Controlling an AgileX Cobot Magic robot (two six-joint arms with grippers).
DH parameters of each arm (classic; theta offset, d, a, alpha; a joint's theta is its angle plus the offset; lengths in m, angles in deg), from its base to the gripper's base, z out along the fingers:
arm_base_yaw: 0 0.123 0 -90
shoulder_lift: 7.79 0 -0.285 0
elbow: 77.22 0 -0.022 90
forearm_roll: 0 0.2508 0 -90
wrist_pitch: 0 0 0.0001 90
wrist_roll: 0 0.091 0 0
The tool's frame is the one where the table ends.
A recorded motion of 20 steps. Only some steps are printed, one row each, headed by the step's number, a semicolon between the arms.
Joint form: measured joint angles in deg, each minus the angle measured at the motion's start. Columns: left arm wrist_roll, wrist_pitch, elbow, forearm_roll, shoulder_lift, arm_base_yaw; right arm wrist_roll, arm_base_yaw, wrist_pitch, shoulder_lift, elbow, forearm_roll.
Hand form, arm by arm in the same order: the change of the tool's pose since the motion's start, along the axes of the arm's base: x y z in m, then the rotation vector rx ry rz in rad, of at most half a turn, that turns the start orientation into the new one. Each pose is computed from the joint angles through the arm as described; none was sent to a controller.
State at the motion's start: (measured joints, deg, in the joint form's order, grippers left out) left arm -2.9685 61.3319 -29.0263 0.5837 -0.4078 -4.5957; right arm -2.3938 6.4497 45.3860 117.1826 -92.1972 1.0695
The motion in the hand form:
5: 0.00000 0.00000 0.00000 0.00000 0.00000 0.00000; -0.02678 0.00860 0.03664 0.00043 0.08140 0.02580
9: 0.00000 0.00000 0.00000 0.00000 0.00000 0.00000; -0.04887 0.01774 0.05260 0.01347 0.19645 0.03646
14: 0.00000 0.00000 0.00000 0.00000 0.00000 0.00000; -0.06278 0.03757 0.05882 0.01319 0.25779 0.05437
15: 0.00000 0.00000 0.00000 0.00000 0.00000 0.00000; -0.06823 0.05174 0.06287 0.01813 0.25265 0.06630
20: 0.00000 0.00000 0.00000 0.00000 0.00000 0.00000; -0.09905 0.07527 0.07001 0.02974 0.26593 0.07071
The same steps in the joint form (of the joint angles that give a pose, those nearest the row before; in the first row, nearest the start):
5: 0.00 0.00 0.00 0.00 0.00 0.00; 0.05 1.46 10.30 -5.68 0.00 0.54
9: 0.00 0.00 0.00 0.00 0.00 0.00; 0.99 2.89 19.52 -8.49 0.00 1.89
14: 0.00 0.00 0.00 0.00 0.00 0.00; 3.36 6.05 23.96 -9.61 0.00 2.05
15: 0.00 0.00 0.00 0.00 0.00 0.00; 4.99 8.27 24.12 -10.21 0.00 2.05
20: 0.00 0.00 0.00 0.00 0.00 0.00; 9.71 13.08 24.05 -14.90 5.06 2.05

